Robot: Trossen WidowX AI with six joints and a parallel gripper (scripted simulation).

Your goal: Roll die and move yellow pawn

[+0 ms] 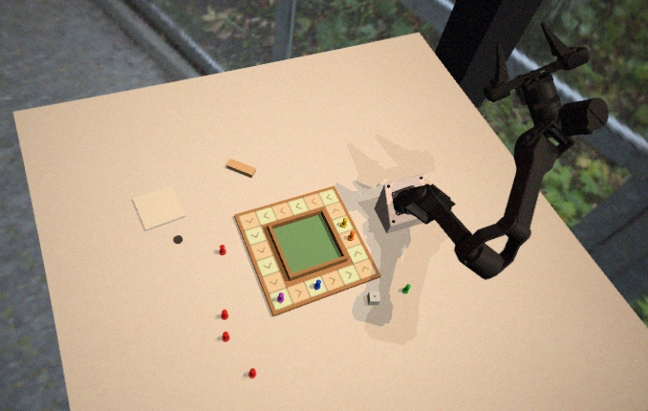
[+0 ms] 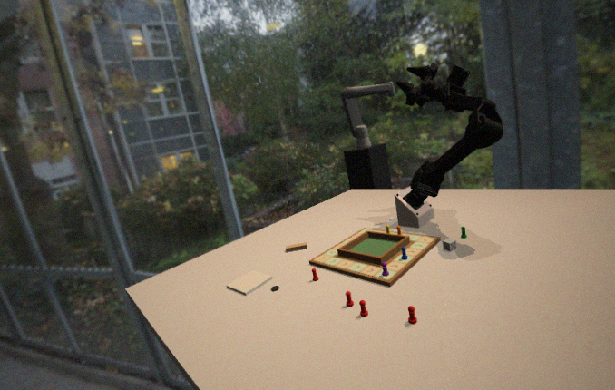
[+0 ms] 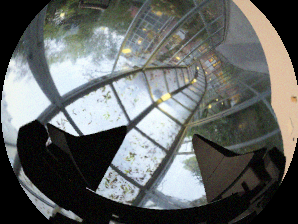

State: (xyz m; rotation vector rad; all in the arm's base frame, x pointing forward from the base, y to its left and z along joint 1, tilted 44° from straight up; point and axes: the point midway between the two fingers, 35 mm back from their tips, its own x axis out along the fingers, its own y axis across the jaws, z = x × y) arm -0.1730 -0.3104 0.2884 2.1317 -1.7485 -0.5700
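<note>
My gripper tip is now 320 mm short of the white die, 240 mm to the right of it and 520 mm above it. From my gripper tip the other things lie so: yellow pawn (300 mm ahead, 30 mm to the left, 510 mm below); then orange pawn (300 mm ahead, 70 mm to the left, 510 mm below); then green pawn (230 mm ahead, 250 mm to the left, 520 mm below).
</note>
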